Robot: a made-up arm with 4 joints.
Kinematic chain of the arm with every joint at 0, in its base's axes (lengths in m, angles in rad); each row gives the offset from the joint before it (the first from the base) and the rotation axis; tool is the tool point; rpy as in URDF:
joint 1: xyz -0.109 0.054 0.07 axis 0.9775 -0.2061 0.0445
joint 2: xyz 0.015 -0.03 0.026 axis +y
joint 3: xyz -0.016 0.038 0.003 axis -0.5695 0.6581 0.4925
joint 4: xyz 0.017 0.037 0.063 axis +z
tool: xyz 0 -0.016 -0.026 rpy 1.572 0.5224 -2.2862
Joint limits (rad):
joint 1: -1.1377..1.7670
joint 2: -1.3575..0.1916
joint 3: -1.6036..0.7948
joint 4: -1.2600..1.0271
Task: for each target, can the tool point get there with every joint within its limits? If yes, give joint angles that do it. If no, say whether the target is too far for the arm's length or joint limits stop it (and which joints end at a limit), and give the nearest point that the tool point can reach.
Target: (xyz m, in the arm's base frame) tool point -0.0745 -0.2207 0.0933
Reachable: no: too far | nearest point -0.1029 -0.0320 0.0772 | short by 0.191 m
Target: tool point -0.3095 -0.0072 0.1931
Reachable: no: too far | nearest point -0.1536 0.0243 0.1179 | short by 0.176 m
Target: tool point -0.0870 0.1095 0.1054
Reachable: yes | joints -0.3094 0.0618 0.5221 -0.1426
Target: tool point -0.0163 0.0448 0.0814
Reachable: no: joint limits stop it (at a limit: joint 2) | nearest point -0.0693 0.1064 0.1140 | short by 0.088 m
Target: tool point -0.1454 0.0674 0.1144
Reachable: yes | joints -0.4431 -0.8853 -1.1648 0.7490
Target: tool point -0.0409 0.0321 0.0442
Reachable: no: joint limits stop it (at a limit: joint 1, joint 2) | nearest point -0.0790 0.1043 0.0319 | short by 0.083 m
